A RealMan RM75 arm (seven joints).
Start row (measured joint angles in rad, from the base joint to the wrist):
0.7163 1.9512 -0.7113 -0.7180 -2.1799 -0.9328 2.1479
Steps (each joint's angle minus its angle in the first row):
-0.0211 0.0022 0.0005 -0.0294 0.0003 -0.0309 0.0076
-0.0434 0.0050 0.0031 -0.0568 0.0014 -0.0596 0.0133
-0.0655 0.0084 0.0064 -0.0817 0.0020 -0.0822 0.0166
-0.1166 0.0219 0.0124 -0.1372 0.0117 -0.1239 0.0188
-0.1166 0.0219 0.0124 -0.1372 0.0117 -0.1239 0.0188
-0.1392 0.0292 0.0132 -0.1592 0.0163 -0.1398 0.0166
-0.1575 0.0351 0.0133 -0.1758 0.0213 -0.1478 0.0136
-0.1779 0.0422 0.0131 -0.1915 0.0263 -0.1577 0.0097
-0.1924 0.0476 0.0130 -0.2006 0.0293 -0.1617 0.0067
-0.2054 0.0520 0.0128 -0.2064 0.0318 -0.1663 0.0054
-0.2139 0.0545 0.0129 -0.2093 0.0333 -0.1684 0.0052
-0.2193 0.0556 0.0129 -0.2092 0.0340 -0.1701 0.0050
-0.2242 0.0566 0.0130 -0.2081 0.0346 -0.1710 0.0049
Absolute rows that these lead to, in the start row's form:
0.6952 1.9534 -0.7108 -0.7474 -2.1796 -0.9637 2.1555
0.6729 1.9562 -0.7082 -0.7748 -2.1785 -0.9924 2.1612
0.6508 1.9596 -0.7049 -0.7997 -2.1779 -1.0150 2.1645
0.5997 1.9731 -0.6989 -0.8552 -2.1682 -1.0567 2.1667
0.5997 1.9731 -0.6989 -0.8552 -2.1682 -1.0567 2.1667
0.5771 1.9804 -0.6981 -0.8772 -2.1636 -1.0726 2.1645
0.5588 1.9863 -0.6980 -0.8938 -2.1586 -1.0806 2.1615
0.5384 1.9934 -0.6982 -0.9095 -2.1536 -1.0905 2.1576
0.5239 1.9988 -0.6983 -0.9186 -2.1506 -1.0945 2.1546
0.5109 2.0032 -0.6985 -0.9244 -2.1481 -1.0991 2.1533
0.5024 2.0057 -0.6984 -0.9273 -2.1466 -1.1012 2.1531
0.4970 2.0068 -0.6984 -0.9272 -2.1459 -1.1029 2.1529
0.4921 2.0078 -0.6983 -0.9261 -2.1453 -1.1038 2.1528

